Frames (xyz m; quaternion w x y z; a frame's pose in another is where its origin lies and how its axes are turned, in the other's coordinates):
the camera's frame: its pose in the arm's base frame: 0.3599 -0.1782 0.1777 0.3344 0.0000 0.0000 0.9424
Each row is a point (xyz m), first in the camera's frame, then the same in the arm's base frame.
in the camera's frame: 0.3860 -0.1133 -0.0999
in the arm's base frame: 0.1316 0.1531 0.0778
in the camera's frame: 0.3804 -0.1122 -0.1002
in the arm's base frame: 0.1353 0.1487 0.0775
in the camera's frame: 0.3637 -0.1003 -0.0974
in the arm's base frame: 0.1408 0.1289 0.0803
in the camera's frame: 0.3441 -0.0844 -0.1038
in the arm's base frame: 0.1460 0.1042 0.0739
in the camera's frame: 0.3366 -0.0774 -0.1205
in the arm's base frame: 0.1474 0.0941 0.0572
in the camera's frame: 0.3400 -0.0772 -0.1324
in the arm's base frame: 0.1446 0.0960 0.0453
